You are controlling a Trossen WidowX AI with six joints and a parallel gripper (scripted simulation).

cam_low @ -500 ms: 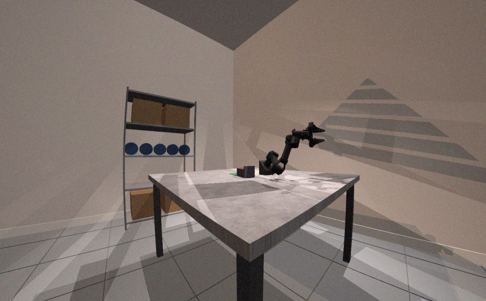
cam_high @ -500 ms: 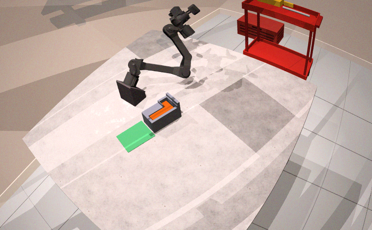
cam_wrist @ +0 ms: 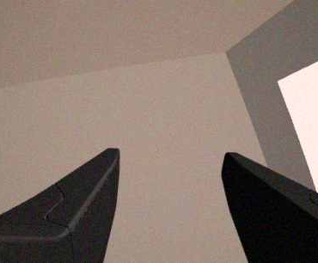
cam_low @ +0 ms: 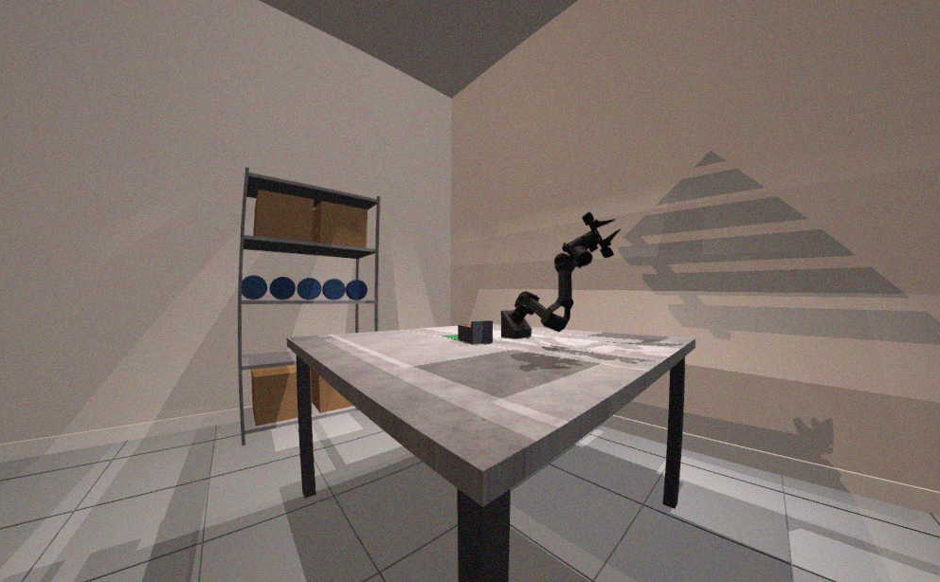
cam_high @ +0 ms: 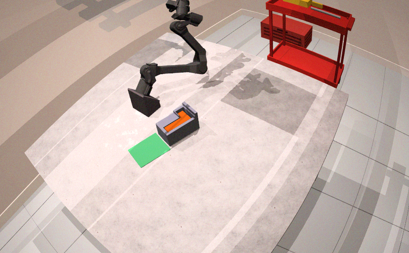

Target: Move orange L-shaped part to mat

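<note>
Now: gripper tip 50 cm to the left of the orange L-shaped part, 41 cm above it and 25 cm short of it. The rest, counted from my gripper tip: green mat (66 cm to the right, 47 cm below, 19 cm ahead).
</note>
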